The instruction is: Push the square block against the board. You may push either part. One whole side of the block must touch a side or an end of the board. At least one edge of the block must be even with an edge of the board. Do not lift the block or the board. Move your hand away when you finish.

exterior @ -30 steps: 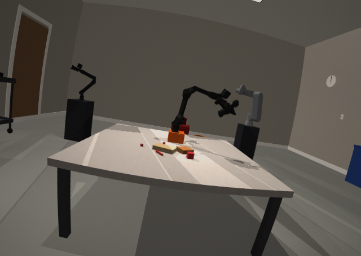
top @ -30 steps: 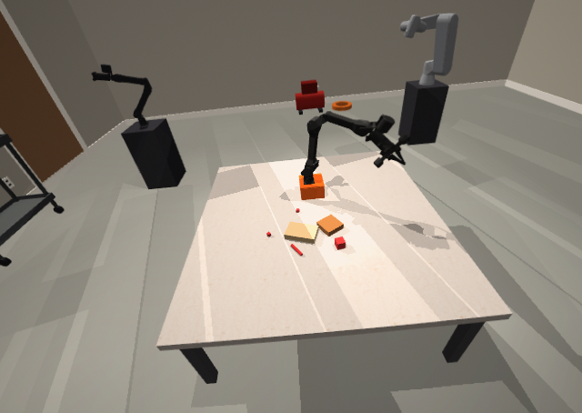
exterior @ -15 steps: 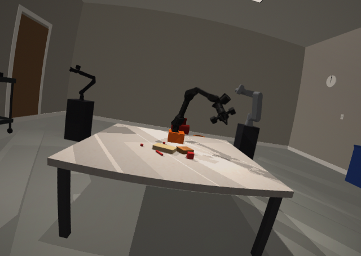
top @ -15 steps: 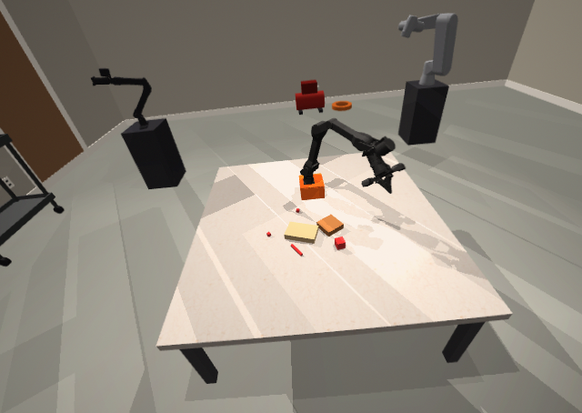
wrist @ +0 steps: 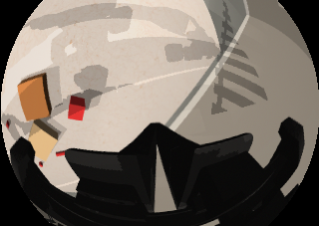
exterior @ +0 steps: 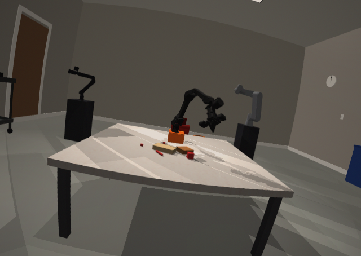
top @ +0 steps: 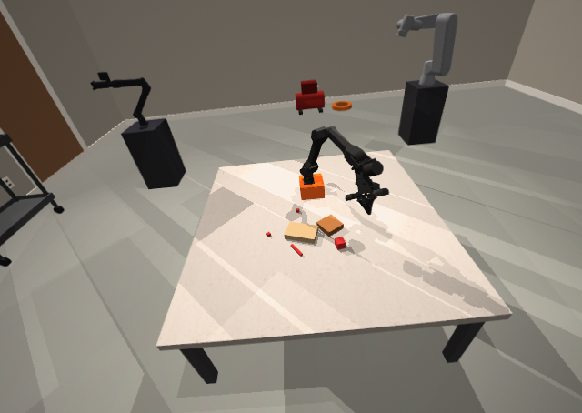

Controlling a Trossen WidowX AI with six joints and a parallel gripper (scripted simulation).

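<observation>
The thin red stick lies 33 cm to the right of my gripper tip, 20 cm below it and 2 cm behind it. Also, from my gripper tip: brown square block (19 cm below, 16 cm behind, 15 cm to the right); then tan board (30 cm to the right, 19 cm below, 13 cm behind).
</observation>
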